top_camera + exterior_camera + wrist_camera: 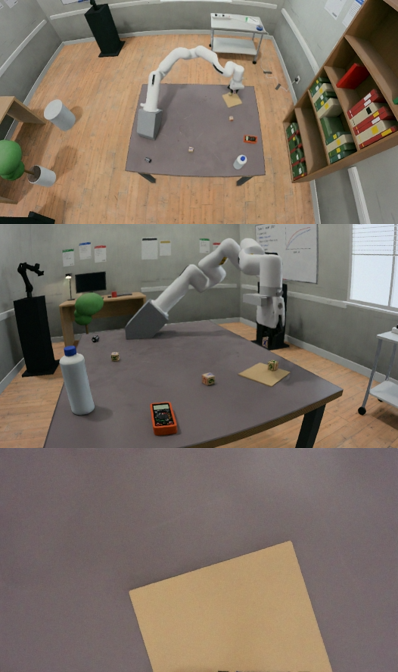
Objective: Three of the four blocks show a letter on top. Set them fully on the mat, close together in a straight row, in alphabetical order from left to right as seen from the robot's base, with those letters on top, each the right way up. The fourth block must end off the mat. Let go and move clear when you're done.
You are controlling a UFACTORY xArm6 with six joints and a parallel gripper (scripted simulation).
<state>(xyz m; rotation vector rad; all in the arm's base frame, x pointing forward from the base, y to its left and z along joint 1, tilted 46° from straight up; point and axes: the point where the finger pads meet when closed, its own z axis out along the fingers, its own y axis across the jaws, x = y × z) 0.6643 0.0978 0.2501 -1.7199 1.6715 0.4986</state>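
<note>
My hand is 120 mm above the tan mat. The rest, counted from my hand: black object: 670 mm behind, 620 mm to the right, 110 mm below; white bottle: 40 mm ahead, 610 mm to the right, 40 mm below.
</note>
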